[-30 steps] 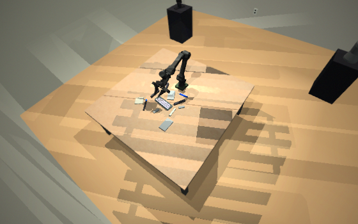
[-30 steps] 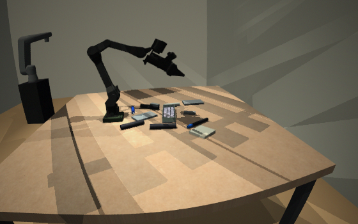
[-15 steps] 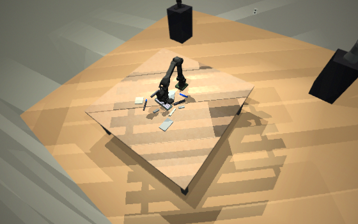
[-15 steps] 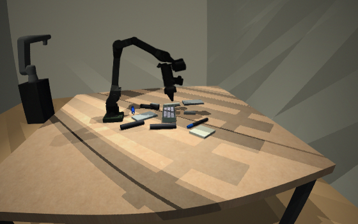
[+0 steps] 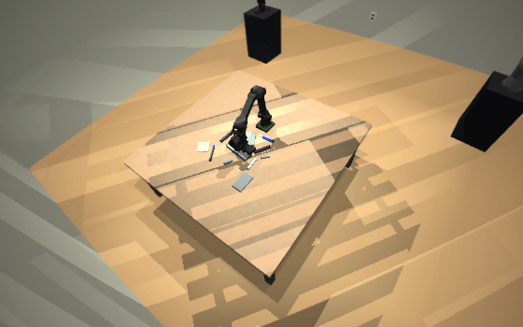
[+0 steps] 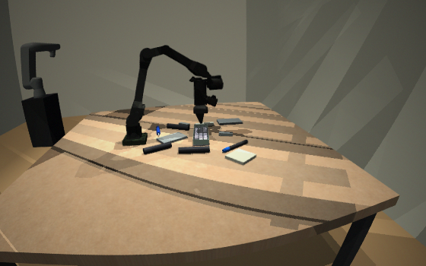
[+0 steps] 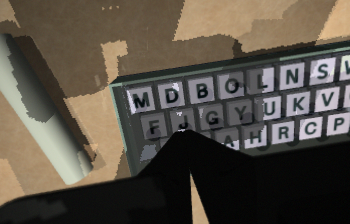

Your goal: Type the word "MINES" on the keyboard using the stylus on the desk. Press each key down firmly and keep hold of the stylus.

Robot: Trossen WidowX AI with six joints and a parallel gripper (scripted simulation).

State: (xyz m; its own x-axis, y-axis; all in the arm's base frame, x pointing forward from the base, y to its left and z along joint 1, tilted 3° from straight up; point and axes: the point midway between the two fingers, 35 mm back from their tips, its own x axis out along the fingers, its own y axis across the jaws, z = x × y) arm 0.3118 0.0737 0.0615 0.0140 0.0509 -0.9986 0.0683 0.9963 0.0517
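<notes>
Now: the blue stylus 210 mm behind my gripper tip and 40 mm below it. From my gripper tip the other things lie so: blue pen (220 mm to the right, 100 mm ahead, 30 mm below); then grey slab (140 mm behind, 80 mm to the right, 40 mm below); then white cylinder (80 mm to the left, 30 mm below, 20 mm ahead).
</notes>
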